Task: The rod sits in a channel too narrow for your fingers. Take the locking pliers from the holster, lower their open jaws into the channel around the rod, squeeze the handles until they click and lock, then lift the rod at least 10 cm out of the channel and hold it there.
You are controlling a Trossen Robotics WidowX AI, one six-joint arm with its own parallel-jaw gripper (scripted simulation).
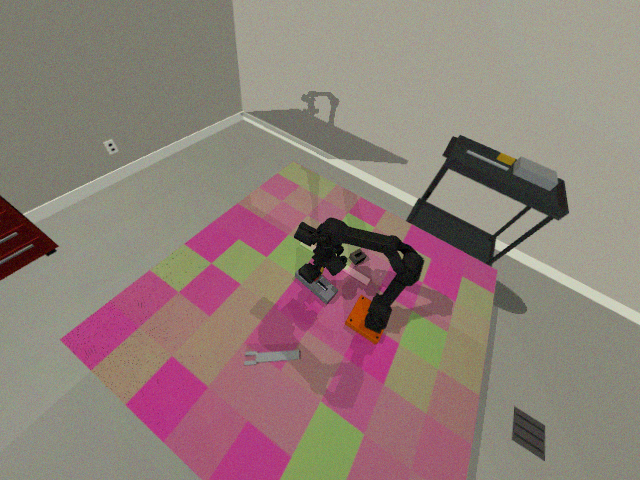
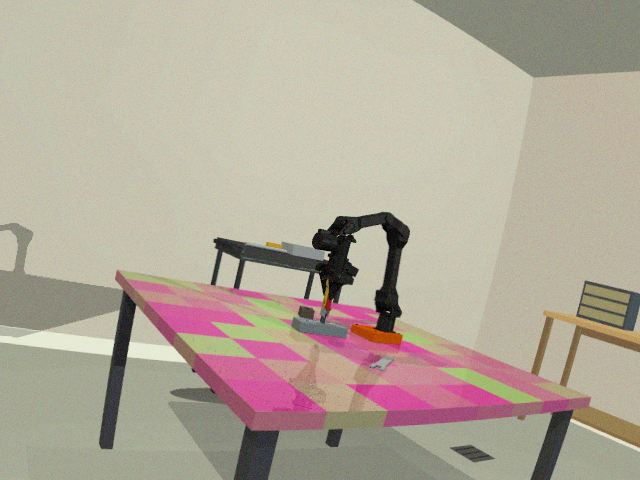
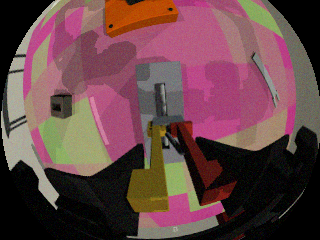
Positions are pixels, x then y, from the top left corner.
Scene:
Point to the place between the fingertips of the gripper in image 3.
169, 145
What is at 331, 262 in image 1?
The gripper.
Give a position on a grey channel block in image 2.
At 300, 324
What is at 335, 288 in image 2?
The gripper.

